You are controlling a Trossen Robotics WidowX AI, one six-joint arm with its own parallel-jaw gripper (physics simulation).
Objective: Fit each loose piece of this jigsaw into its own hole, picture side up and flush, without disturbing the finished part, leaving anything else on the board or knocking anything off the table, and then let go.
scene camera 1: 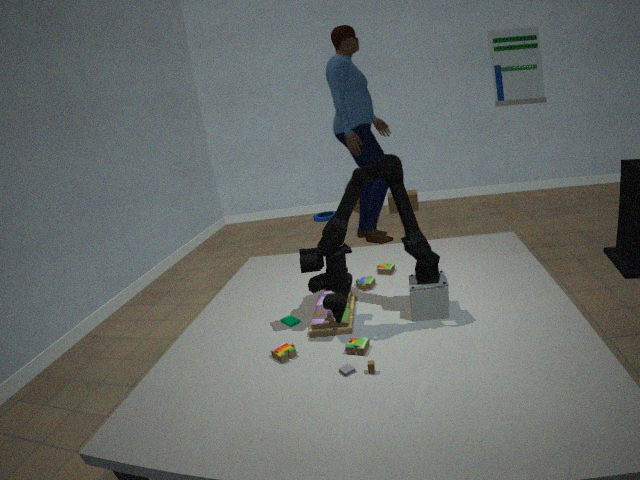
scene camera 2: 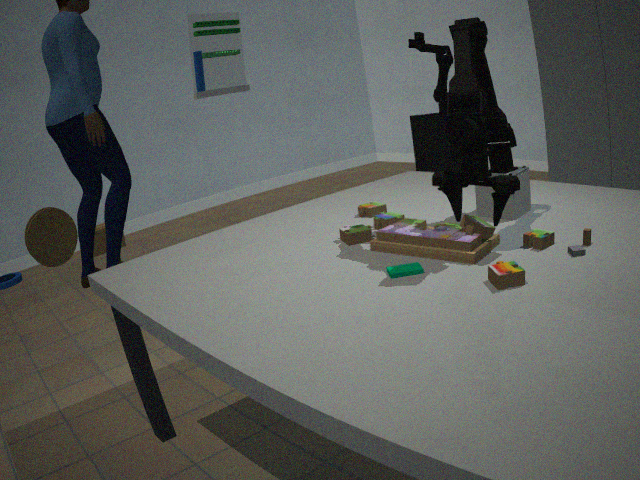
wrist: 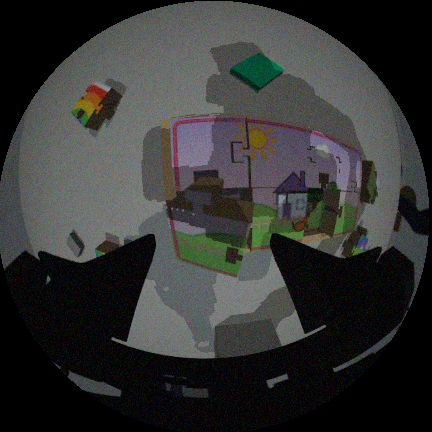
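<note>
My gripper (scene camera 1: pixel 338 316) (scene camera 2: pixel 477 223) (wrist: pixel 213 239) is open, its fingertips apart above the near-arm edge of the jigsaw board (scene camera 1: pixel 330 332) (scene camera 2: pixel 423 251) (wrist: pixel 167 165). Below and between the fingers a loose piece with green field and fence (scene camera 2: pixel 478 227) (wrist: pixel 200 246) lies tilted on the board's lower-left corner in the wrist view, with one side raised and not flush. The finished part (wrist: pixel 295 150) shows sun, house and sky. A dark gap (wrist: pixel 330 212) shows at its lower right. In scene camera 1 the arm hides much of the tilted piece.
Picture-topped pieces lie around the board: a rainbow one (scene camera 1: pixel 283 352) (scene camera 2: pixel 506 273) (wrist: pixel 92 106), another (scene camera 1: pixel 357 345) (scene camera 2: pixel 538 239), and several at the far end (scene camera 1: pixel 365 282) (scene camera 1: pixel 385 268) (scene camera 2: pixel 355 233). A green tile (scene camera 1: pixel 290 320) (scene camera 2: pixel 405 270) (wrist: pixel 257 71), grey block (scene camera 1: pixel 347 369) and small brown block (scene camera 1: pixel 371 367) also lie there.
</note>
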